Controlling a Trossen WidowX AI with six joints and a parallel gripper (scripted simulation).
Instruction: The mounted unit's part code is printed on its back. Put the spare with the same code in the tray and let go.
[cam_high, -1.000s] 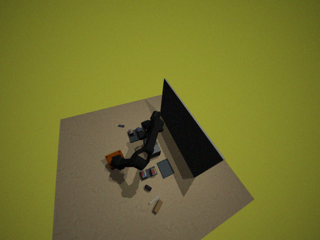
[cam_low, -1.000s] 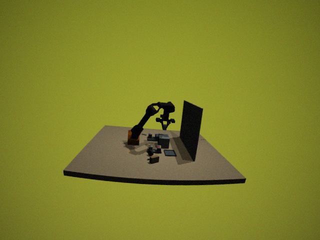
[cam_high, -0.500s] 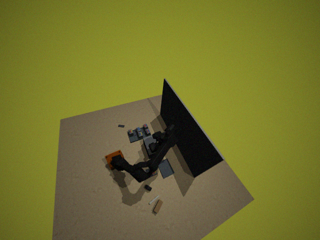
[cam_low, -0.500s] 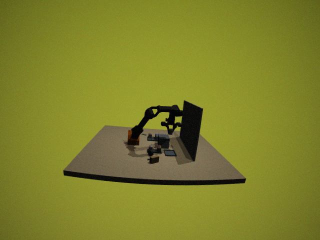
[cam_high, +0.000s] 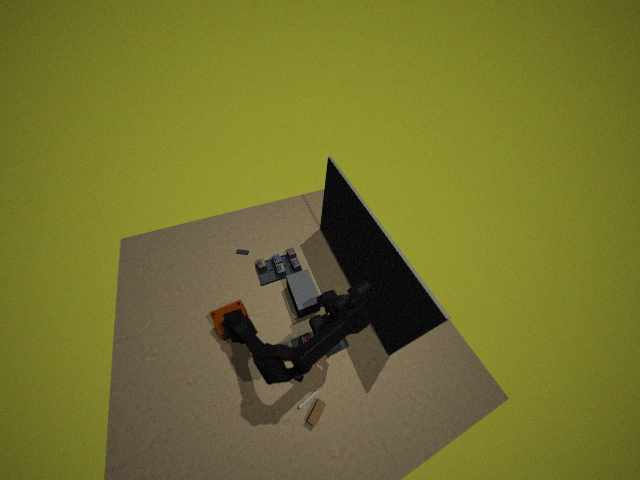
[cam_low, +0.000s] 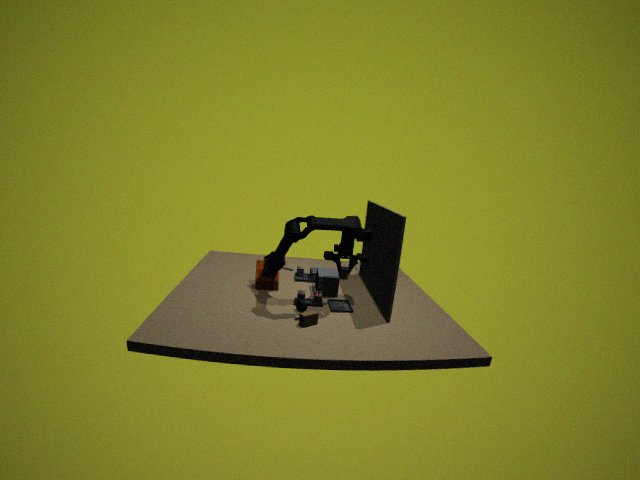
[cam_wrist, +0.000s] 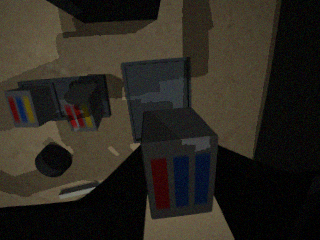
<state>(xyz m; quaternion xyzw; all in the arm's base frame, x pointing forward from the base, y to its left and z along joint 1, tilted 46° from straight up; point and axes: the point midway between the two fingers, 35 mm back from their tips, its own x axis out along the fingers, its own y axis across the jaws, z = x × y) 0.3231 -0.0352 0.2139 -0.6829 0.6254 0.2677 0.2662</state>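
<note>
The flat grey tray is 140 mm below my gripper tip. From my gripper tip the other things lie so: grey mounted unit 200 mm to the left, 100 mm below, 50 mm behind; then brown card 210 mm to the right, 150 mm behind, 120 mm below; then tall dark panel 190 mm to the left, 190 mm ahead, 80 mm above.
</note>
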